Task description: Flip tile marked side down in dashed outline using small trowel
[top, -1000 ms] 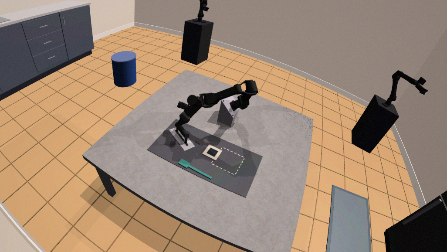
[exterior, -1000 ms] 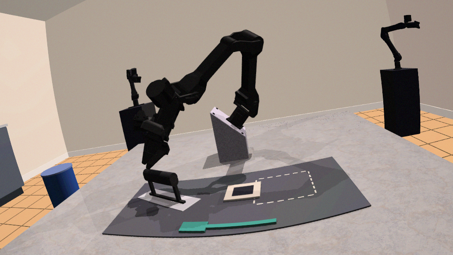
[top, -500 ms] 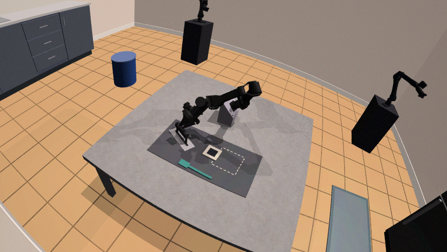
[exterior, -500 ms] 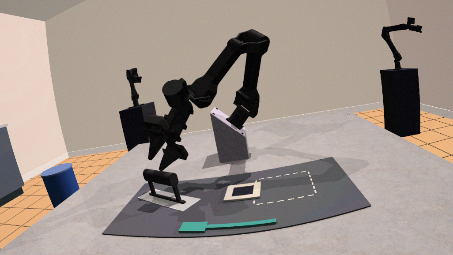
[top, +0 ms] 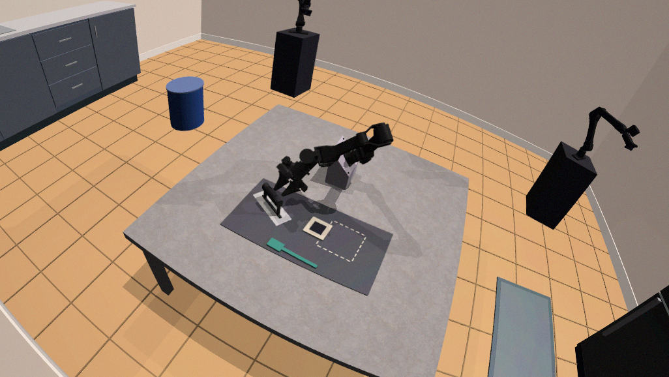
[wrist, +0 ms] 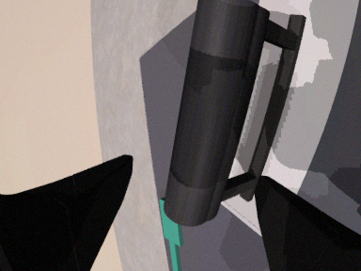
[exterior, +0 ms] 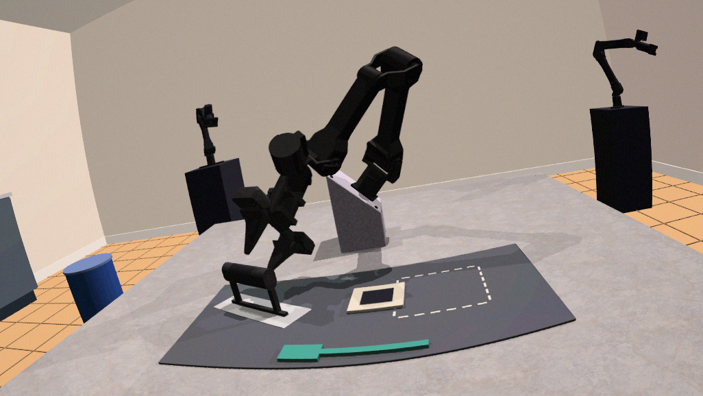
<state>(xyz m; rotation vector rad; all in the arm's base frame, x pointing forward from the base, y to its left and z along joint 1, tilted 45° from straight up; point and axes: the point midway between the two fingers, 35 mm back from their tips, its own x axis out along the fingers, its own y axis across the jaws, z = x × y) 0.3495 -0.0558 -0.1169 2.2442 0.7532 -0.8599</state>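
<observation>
The dark mat lies 2 cm ahead of my gripper tip, 17 cm to the left of it and 11 cm below it. Also, from my gripper tip: cream tile: 1 cm behind, 20 cm to the left, 9 cm below; then green flat tool: 16 cm ahead, 16 cm to the left, 9 cm below.
</observation>
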